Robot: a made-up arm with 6 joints. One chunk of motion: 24 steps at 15 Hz.
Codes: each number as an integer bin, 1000 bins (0 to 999) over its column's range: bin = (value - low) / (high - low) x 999, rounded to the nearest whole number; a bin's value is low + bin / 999 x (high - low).
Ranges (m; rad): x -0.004..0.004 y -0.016..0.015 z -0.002..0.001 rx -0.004..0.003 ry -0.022..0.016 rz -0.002..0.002
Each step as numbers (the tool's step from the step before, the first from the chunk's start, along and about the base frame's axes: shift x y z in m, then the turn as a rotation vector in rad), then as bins.
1 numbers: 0.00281 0.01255 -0.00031 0.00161 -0.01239 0.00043
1 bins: 850 920 563 801 253 607
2 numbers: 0.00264 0.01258 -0.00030 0.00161 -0.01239 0.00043
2 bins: 829 921 566 801 253 607
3 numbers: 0.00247 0.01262 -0.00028 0.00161 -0.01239 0.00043
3 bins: 808 922 573 801 253 607
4 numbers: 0.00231 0.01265 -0.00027 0.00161 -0.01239 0.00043
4 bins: 788 923 576 801 253 607
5 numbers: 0.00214 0.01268 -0.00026 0.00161 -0.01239 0.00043
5 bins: 767 924 579 801 253 607
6 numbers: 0.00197 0.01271 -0.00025 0.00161 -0.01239 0.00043
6 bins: 746 925 583 801 253 607
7 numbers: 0.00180 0.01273 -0.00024 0.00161 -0.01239 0.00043
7 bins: 724 926 586 801 253 607
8 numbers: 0.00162 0.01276 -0.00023 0.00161 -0.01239 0.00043
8 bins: 702 927 589 801 253 607
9 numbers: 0.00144 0.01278 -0.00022 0.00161 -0.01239 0.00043
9 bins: 679 927 593 801 253 607
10 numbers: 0.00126 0.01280 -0.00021 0.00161 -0.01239 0.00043
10 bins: 657 928 596 801 253 607
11 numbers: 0.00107 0.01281 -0.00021 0.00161 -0.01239 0.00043
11 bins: 633 928 596 801 253 607
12 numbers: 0.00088 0.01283 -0.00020 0.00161 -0.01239 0.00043
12 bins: 609 929 599 801 253 607
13 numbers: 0.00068 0.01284 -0.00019 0.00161 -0.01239 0.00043
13 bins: 584 929 603 801 253 607
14 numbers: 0.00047 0.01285 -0.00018 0.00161 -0.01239 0.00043
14 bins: 558 930 606 801 253 607
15 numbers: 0.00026 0.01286 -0.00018 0.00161 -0.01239 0.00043
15 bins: 532 930 606 801 253 607
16 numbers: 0.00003 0.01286 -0.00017 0.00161 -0.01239 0.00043
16 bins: 503 930 609 801 253 607
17 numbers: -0.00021 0.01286 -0.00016 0.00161 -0.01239 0.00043
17 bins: 473 930 613 801 253 607
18 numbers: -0.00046 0.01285 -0.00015 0.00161 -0.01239 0.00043
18 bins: 442 930 616 801 253 607
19 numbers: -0.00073 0.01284 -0.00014 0.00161 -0.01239 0.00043
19 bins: 408 929 619 801 253 607
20 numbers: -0.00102 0.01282 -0.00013 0.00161 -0.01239 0.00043
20 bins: 372 929 623 801 253 607
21 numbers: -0.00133 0.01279 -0.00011 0.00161 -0.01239 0.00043
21 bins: 333 928 629 801 253 607
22 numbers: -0.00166 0.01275 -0.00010 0.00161 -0.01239 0.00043
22 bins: 292 926 633 801 253 607
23 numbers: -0.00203 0.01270 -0.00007 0.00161 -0.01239 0.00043
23 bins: 246 925 643 801 253 607
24 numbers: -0.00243 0.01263 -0.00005 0.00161 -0.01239 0.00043
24 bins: 196 923 649 801 253 607
